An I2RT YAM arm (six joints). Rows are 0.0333 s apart.
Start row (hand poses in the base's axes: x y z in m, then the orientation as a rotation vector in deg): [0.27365, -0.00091, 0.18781, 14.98, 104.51, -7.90]
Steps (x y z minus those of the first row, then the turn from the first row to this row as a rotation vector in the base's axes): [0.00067, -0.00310, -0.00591, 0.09, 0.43, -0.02]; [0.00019, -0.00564, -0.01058, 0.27, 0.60, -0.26]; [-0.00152, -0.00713, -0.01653, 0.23, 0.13, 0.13]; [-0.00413, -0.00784, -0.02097, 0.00, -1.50, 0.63]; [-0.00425, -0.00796, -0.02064, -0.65, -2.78, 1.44]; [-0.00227, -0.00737, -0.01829, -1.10, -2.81, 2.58]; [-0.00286, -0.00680, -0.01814, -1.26, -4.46, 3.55]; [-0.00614, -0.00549, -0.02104, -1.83, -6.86, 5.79]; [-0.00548, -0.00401, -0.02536, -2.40, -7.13, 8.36]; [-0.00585, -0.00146, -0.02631, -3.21, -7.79, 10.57]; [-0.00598, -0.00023, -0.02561, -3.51, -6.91, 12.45]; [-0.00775, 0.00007, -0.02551, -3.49, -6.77, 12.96]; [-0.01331, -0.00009, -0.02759, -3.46, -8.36, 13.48]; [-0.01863, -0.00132, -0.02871, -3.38, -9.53, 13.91]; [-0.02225, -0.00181, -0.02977, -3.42, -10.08, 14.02]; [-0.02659, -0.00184, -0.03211, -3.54, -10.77, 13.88]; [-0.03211, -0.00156, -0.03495, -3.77, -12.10, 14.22]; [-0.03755, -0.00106, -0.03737, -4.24, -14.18, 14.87]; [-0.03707, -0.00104, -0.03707, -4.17, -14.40, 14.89]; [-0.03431, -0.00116, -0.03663, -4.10, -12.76, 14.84]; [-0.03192, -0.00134, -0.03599, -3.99, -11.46, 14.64]
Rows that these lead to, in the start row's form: [0.27432, -0.00401, 0.18190, 15.05, 104.94, -7.90]; [0.27384, -0.00655, 0.17723, 15.39, 105.11, -7.93]; [0.27213, -0.00804, 0.17128, 15.02, 104.68, -7.62]; [0.26952, -0.00875, 0.16684, 14.44, 103.09, -7.23]; [0.26940, -0.00887, 0.16717, 13.29, 101.83, -7.06]; [0.27138, -0.00828, 0.16952, 11.94, 101.86, -6.67]; [0.27079, -0.00771, 0.16967, 11.00, 100.29, -5.90]; [0.26751, -0.00640, 0.16677, 8.68, 98.02, -4.52]; [0.26817, -0.00492, 0.16245, 5.99, 97.86, -3.22]; [0.26780, -0.00237, 0.16150, 3.48, 97.22, -2.34]; [0.26767, -0.00114, 0.16220, 1.53, 98.13, -1.43]; [0.26590, -0.00084, 0.16230, 1.08, 98.29, -1.08]; [0.26034, -0.00100, 0.16022, 0.73, 96.74, -0.49]; [0.25502, -0.00223, 0.15910, 0.46, 95.60, 0.03]; [0.25140, -0.00272, 0.15804, 0.37, 95.06, 0.14]; [0.24706, -0.00275, 0.15570, 0.45, 94.35, 0.03]; [0.24154, -0.00247, 0.15286, 0.07, 93.02, 0.23]; [0.23610, -0.00197, 0.15044, -0.70, 90.92, 0.53]; [0.23658, -0.00195, 0.15074, -0.66, 90.71, 0.63]; [0.23934, -0.00207, 0.15118, -0.66, 92.34, 0.45]; [0.24173, -0.00225, 0.15182, -0.49, 93.63, 0.24]
